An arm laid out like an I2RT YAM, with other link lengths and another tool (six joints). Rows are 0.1 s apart.
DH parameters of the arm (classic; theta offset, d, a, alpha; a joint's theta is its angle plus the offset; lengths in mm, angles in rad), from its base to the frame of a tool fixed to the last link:
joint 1: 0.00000 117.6 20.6 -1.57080
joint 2: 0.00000 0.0 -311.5 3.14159
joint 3: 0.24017 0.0 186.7 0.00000
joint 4: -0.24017 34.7 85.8 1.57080
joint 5: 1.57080 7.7 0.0 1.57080
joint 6: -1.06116 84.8 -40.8 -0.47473
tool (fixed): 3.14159 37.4 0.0 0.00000
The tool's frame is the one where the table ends.
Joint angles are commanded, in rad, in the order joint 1, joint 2, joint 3, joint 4, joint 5, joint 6. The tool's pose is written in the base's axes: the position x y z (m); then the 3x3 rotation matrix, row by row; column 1 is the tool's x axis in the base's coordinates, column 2 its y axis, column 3 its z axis. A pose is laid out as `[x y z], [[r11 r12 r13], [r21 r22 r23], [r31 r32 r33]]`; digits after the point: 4 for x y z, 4 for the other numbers.
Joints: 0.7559, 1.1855, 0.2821, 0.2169, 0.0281, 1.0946
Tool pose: [0.1391 0.1357 0.1433], [[-0.6541 0.6959 0.2966], [0.7564 0.5975 0.2662], [0.0081 0.3985 -0.9171]]
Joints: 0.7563, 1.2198, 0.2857, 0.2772, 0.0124, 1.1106
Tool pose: [0.1454 0.1446 0.1479], [[-0.6563 0.6916 0.3017], [0.7539 0.5843 0.3005], [0.0316 0.4247 -0.9048]]
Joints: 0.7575, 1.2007, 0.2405, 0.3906, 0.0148, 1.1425
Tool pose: [0.1479 0.1476 0.1566], [[-0.6439 0.6806 0.3495], [0.7627 0.5349 0.3635], [0.0605 0.5006 -0.8636]]
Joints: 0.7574, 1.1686, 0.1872, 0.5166, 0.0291, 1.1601
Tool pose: [0.1500 0.1476 0.1678], [[-0.6324 0.6529 0.4169], [0.7710 0.4781 0.4207], [0.0753 0.5875 -0.8057]]
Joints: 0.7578, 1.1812, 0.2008, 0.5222, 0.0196, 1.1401
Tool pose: [0.1521 0.1508 0.1700], [[-0.6470 0.6360 0.4206], [0.7600 0.4930 0.4236], [0.0621 0.5936 -0.8023]]
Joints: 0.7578, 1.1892, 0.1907, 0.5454, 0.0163, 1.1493
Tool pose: [0.1522 0.1516 0.1698], [[-0.6460 0.6383 0.4187], [0.7600 0.4859 0.4317], [0.0720 0.5971 -0.7990]]
